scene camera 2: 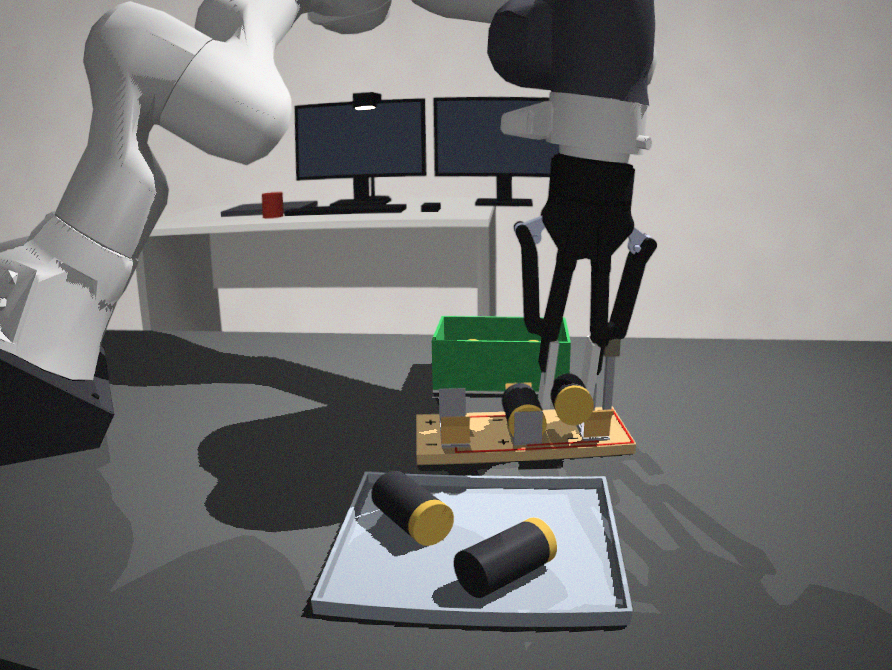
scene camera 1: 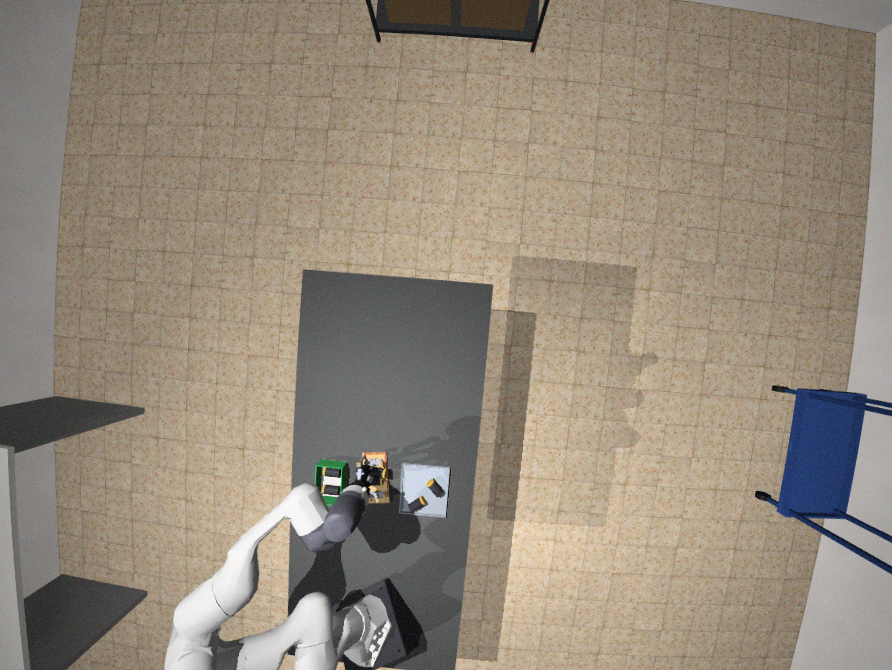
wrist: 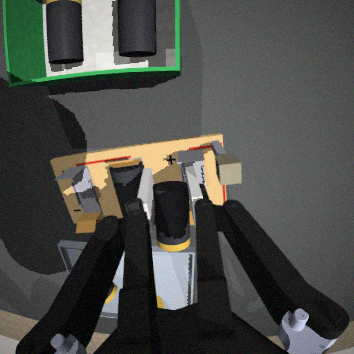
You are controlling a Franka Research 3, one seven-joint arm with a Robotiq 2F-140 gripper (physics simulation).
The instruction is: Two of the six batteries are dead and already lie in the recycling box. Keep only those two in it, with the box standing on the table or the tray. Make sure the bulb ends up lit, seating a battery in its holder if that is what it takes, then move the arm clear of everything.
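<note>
My gripper (scene camera 1: 365, 473) (scene camera 2: 570, 380) (wrist: 168, 177) is shut on a black battery with a yellow end (scene camera 2: 573, 400) (wrist: 172, 215), held above the right-hand holder of the wooden board (scene camera 2: 432, 457) (wrist: 154, 155). The fingertips reach down close to the holder's metal clips. Another battery (scene camera 2: 520, 405) (wrist: 128, 183) lies in the middle holder, partly hidden by a finger in the wrist view. The green recycling box (scene camera 1: 344, 481) (scene camera 2: 497, 367) (wrist: 178, 40) stands behind the board with two batteries (wrist: 65, 34) (wrist: 136, 28) inside. I cannot make out a lit bulb.
The pale tray (scene camera 1: 425, 513) (scene camera 2: 468, 616) stands in front of the board. Two batteries (scene camera 2: 411, 507) (scene camera 2: 504, 557) lie apart in it. A grey post with a beige block (scene camera 2: 612, 347) (wrist: 230, 173) stands at the board's right end, close beside a finger.
</note>
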